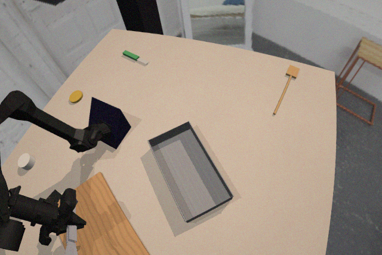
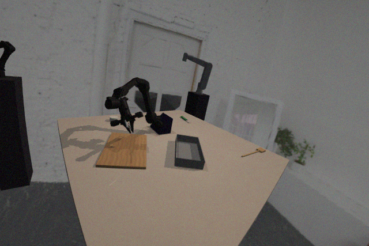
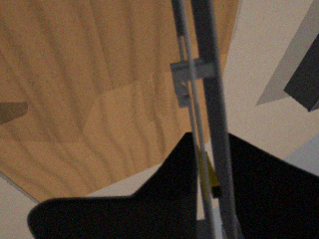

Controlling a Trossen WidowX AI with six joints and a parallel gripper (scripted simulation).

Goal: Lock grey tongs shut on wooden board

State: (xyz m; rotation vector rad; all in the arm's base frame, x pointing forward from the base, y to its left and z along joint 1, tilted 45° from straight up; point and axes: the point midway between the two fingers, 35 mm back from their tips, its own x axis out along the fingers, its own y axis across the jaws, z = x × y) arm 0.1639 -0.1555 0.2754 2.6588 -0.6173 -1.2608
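Right now the yellow slider is 3 cm behind my gripper tip, 1 cm to the right of it and 3 cm above it. Also, from my gripper tip: grey roasting tin: 17 cm ahead, 31 cm to the left, 8 cm below; white cylinder: 46 cm behind, 1 cm to the left, 9 cm below; wooden board: 1 cm behind, 2 cm to the right, 10 cm below.
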